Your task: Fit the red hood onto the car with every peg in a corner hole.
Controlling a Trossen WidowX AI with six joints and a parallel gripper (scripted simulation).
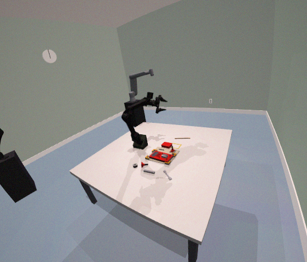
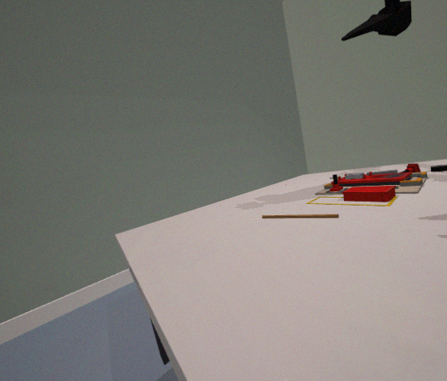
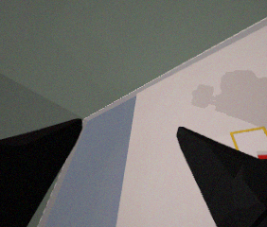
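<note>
The red hood is 38 cm below my gripper tip, 13 cm to the right of it and 4 cm ahead of it. Also, from my gripper tip: grey engine block: 37 cm below, 32 cm to the right, 15 cm ahead; thin wooden stick: 39 cm below, 10 cm ahead, 8 cm to the left; black wheel: 54 cm to the right, 38 cm below, 2 cm behind.
</note>
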